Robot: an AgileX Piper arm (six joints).
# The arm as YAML. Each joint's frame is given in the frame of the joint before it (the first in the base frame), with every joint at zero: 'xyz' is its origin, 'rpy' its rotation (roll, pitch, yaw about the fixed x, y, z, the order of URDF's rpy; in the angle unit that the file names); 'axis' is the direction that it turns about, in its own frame. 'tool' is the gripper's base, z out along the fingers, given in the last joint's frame.
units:
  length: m
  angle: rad
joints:
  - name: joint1
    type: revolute
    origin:
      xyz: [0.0, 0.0, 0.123]
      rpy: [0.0, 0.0, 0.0]
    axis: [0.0, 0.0, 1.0]
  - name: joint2
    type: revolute
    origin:
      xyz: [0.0, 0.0, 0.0]
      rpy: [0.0, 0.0, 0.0]
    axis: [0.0, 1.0, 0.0]
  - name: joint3
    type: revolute
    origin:
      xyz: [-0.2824, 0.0, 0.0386]
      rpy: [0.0, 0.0, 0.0]
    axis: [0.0, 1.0, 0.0]
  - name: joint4
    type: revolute
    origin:
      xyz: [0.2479, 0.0, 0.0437]
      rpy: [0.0, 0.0, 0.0]
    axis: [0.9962, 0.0, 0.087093]
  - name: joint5
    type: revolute
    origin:
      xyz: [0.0, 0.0, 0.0]
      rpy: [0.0, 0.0, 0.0]
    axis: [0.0, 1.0, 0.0]
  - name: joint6
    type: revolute
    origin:
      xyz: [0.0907, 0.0, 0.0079]
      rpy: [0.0, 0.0, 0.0]
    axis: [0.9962, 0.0, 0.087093]
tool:
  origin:
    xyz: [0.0, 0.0, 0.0]
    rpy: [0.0, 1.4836, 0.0]
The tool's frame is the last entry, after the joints.
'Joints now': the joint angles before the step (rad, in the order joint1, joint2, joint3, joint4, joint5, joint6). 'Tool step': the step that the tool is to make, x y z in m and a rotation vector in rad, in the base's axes. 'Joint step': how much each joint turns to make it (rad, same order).
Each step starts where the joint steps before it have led.
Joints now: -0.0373, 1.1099, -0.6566, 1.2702, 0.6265, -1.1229
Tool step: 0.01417, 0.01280, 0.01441, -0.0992, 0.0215, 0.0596
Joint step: 0.0834, 0.0514, -0.1180, -0.2308, -0.0145, 0.1777
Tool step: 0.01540, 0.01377, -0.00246, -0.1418, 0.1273, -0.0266
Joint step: 0.1147, 0.0803, -0.1041, -0.4302, -0.0141, 0.4199
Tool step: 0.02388, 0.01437, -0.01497, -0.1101, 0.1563, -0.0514
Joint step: 0.0823, 0.1365, -0.1037, -0.3077, 0.0630, 0.3360
